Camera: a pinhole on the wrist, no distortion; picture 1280 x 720 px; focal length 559.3 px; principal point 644.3 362.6 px. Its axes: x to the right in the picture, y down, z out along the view. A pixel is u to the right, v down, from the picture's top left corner.
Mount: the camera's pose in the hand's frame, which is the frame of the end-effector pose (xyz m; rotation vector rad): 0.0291 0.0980 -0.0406 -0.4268 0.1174 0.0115
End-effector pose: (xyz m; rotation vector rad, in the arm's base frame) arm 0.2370 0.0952 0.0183 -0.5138 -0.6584 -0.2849
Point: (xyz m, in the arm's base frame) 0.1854 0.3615 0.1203
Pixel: 523.5 256.1
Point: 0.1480 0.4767 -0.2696
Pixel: outside the picture
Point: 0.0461 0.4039 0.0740
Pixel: 280.3 225.3
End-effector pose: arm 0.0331 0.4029 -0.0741 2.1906 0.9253 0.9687
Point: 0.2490 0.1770 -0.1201
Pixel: 350.1 286.2
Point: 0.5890 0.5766 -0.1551
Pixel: 1002.7 33.4
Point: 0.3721 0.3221 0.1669
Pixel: 930.4 634.5
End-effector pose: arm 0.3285 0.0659 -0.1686 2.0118 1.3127 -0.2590
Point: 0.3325 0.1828 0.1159
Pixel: behind the camera
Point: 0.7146 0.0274 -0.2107
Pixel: 894.5 628.5
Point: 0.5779 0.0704 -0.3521
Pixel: 1018.1 200.9
